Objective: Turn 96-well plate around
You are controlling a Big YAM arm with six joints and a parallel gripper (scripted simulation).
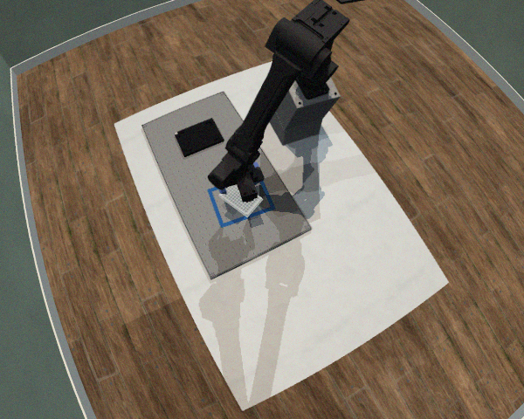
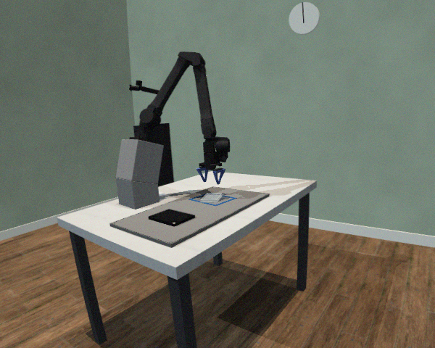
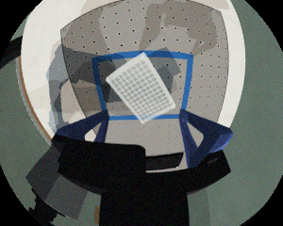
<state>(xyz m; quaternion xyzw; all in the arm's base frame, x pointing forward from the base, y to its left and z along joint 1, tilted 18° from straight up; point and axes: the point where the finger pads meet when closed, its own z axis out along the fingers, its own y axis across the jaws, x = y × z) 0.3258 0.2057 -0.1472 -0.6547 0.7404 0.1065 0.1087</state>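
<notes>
Now: the white 96-well plate 8 cm below my hand. From my hand the other things lie so: white A1 mark: 36 cm to the right, 11 cm ahead, 8 cm below; black plate nest N1: 31 cm to the right, 8 cm below, 3 cm ahead.
</notes>
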